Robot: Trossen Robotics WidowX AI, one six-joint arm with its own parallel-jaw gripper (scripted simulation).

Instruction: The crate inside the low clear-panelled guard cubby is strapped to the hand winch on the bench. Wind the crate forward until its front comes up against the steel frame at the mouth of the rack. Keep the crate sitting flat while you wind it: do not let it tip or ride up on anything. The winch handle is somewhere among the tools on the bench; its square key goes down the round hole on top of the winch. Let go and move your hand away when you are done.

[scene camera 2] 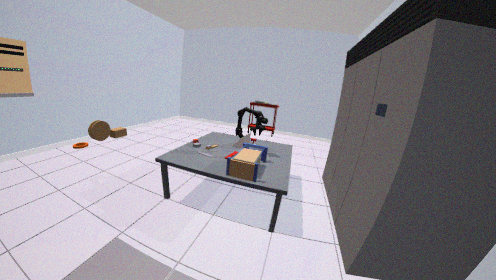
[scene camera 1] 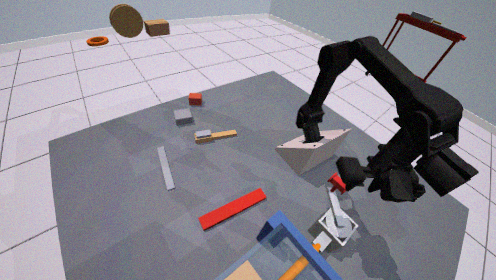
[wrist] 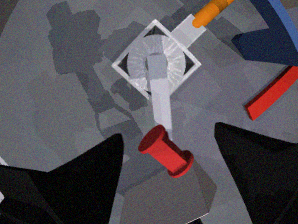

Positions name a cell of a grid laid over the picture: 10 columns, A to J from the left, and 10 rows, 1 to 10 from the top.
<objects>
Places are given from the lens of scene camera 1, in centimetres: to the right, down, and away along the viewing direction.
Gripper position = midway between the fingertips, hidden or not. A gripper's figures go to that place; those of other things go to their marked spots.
my gripper (scene camera 1: H7): 28, 13, 46
red flat bar (scene camera 1: E8): -11, 24, 56
</objects>
